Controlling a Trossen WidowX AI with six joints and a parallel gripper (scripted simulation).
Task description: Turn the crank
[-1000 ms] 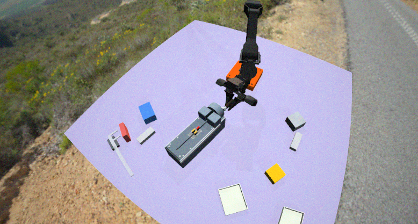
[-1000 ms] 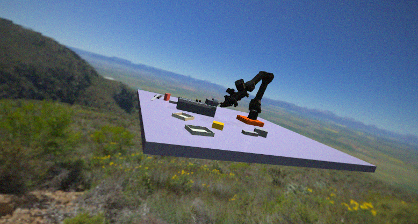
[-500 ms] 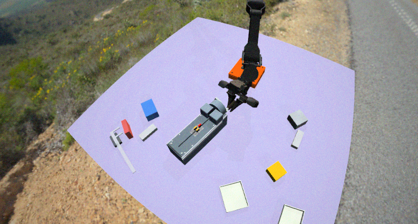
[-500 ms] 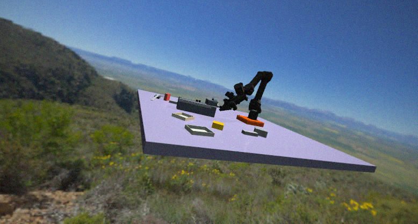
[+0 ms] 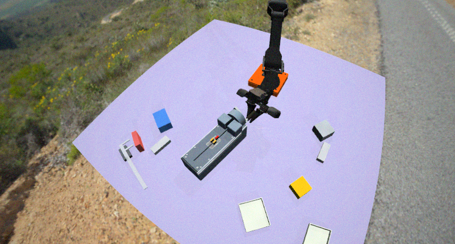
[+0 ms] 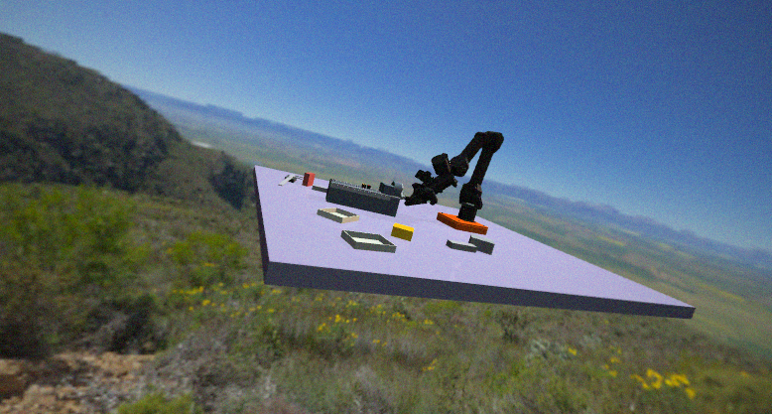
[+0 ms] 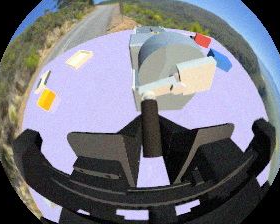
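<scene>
Now: the dark crank handle 20 mm behind my gripper tip and 20 mm above it. Round my gripper tip: red pointer: 140 mm ahead, 50 mm to the right, 30 mm above; yellow block: 300 mm to the left, 130 mm ahead, 40 mm below; grey cube: 290 mm to the left, 150 mm behind, 30 mm below.
</scene>
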